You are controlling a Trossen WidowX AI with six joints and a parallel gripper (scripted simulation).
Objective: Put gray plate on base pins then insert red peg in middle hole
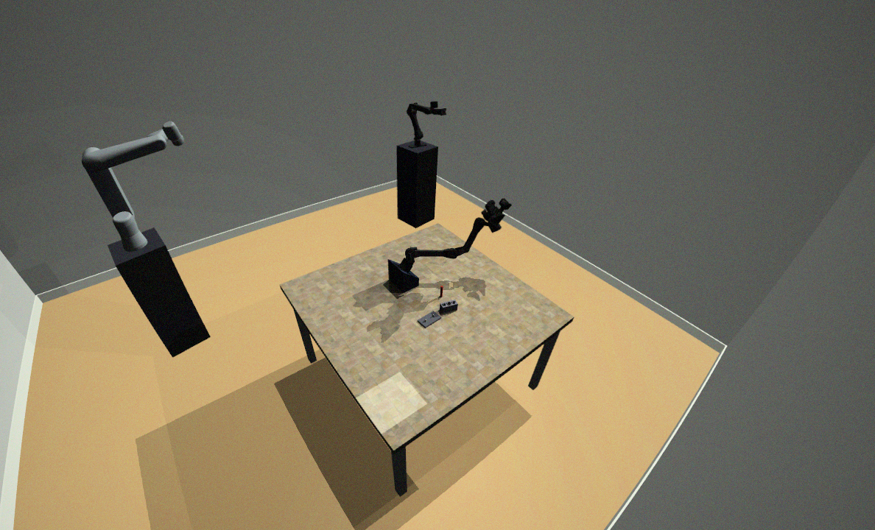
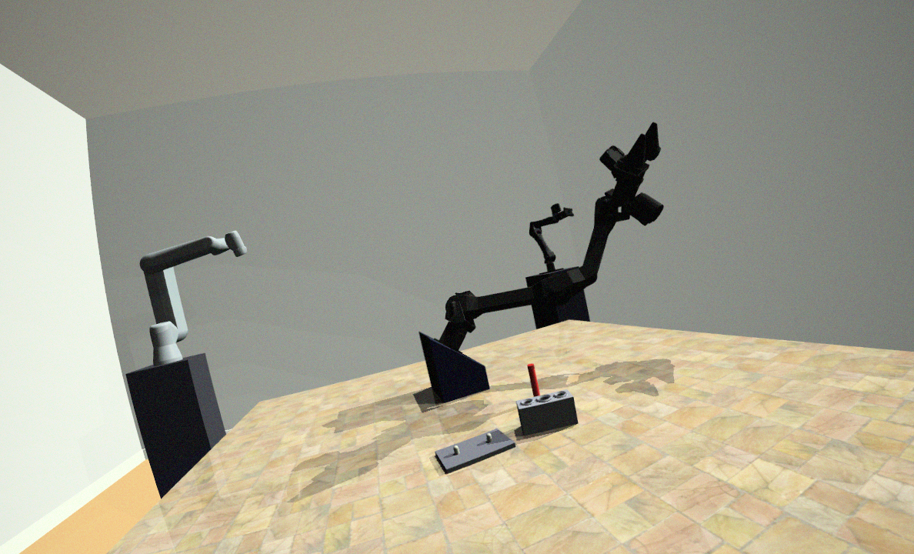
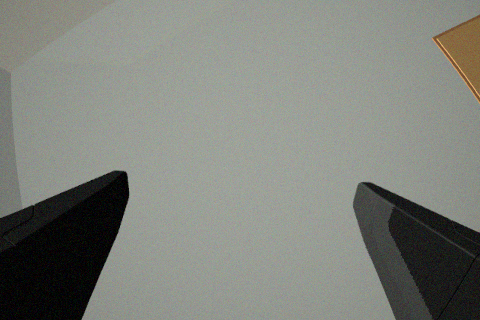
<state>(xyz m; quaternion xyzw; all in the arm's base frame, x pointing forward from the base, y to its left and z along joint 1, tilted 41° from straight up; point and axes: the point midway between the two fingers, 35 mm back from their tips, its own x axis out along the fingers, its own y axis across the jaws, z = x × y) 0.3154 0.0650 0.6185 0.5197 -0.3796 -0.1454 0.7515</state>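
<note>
Right now the gray plate is 40 mm behind my gripper tip, 420 mm to the right of it and 490 mm below it. From my gripper tip the other things lie so: red peg (150 mm behind, 360 mm to the right, 490 mm below); base (60 mm behind, 550 mm to the right, 520 mm below).
</note>
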